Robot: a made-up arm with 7 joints. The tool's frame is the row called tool.
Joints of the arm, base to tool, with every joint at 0 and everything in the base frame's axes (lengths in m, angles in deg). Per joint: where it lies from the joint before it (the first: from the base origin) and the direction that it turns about. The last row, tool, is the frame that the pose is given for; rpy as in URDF.
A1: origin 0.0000 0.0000 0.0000 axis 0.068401 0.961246 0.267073
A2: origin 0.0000 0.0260 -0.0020 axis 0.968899 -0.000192 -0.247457
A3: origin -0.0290 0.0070 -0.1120 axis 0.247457 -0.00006 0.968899
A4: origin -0.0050 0.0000 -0.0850 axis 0.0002 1 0.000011
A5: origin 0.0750 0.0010 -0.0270 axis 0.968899 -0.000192 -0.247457
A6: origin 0.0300 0.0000 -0.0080 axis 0.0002 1 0.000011
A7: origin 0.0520 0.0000 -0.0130 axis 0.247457 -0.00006 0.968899
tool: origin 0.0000 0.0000 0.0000 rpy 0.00 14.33 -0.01
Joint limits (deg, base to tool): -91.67..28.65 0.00..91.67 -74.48..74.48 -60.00..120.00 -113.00..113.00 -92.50..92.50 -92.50..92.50
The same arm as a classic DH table. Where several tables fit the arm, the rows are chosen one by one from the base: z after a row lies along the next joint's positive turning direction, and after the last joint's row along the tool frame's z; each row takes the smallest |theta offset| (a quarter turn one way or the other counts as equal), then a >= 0, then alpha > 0; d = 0 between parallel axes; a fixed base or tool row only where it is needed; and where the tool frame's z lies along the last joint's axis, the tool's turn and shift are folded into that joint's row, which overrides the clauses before.
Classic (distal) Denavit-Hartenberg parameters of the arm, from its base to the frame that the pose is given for. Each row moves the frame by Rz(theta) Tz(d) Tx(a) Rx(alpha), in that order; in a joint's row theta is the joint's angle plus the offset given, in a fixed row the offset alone. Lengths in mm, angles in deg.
base (fixed): theta_offset -4.07, d 0, a 0, alpha -74.51
A1: theta_offset -75.12, d 24.5, a -9, alpha -90
A2: theta_offset 74, d 0.1, a -7, alpha 90
A3: theta_offset 90, d -199.3, a 16.2, alpha -90
A4: theta_offset 90, d 1, a 7.6, alpha 90
A5: theta_offset 0, d 110.4, a 0.3, alpha -90
A6: theta_offset -90, d 0, a 53.6, alpha 90
A7: theta_offset 0, d 0.3, a 0, alpha 0
Joint limits (deg, base to tool): -91.67..28.65 0..91.67 -74.48..74.48 -60..120 -113..113 -92.5..92.5 -92.5..92.5

